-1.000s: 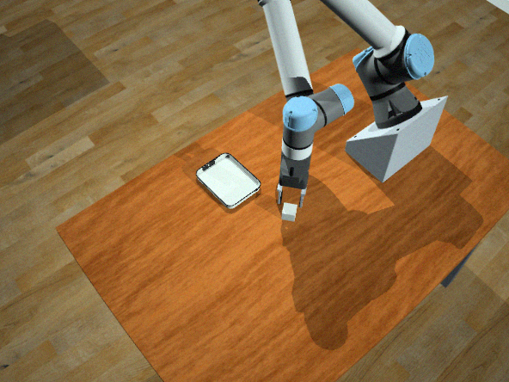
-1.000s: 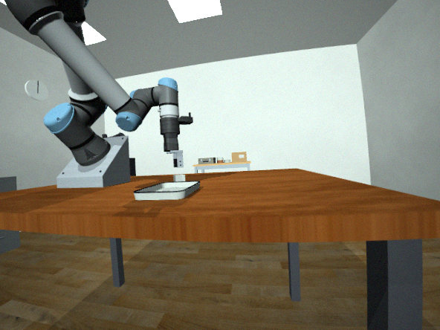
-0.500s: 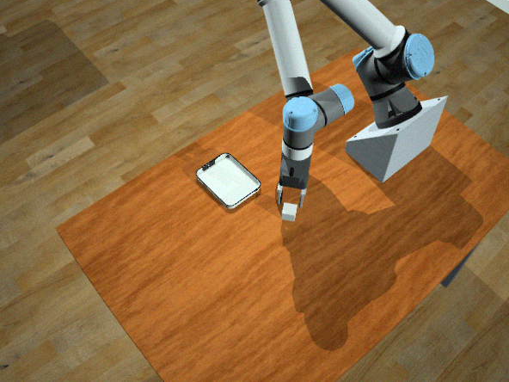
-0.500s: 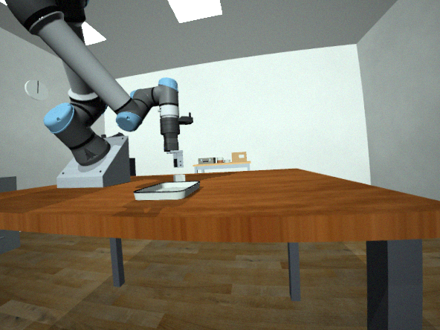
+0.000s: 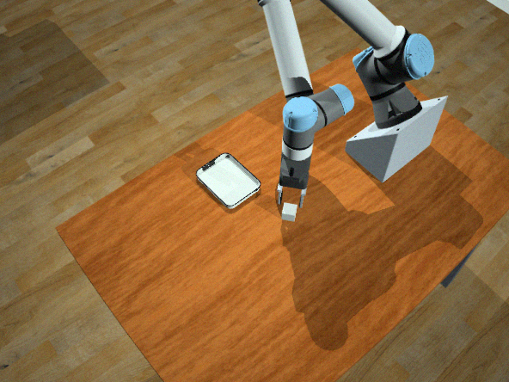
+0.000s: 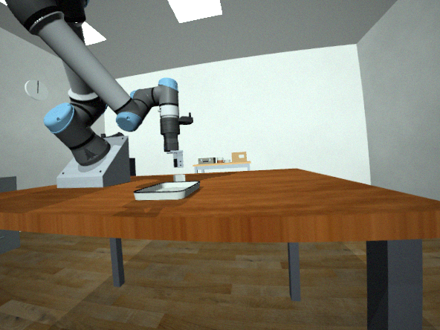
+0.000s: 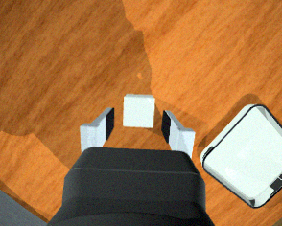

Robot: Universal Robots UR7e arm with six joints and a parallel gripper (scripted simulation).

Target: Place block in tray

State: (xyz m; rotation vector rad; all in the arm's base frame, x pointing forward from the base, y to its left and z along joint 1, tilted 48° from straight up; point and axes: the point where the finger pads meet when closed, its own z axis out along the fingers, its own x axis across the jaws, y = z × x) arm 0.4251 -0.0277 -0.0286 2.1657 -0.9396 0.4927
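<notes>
The white block is 60 mm below my hand. Round my hand: white tray 70 mm ahead, 200 mm to the right, 60 mm below.
</notes>
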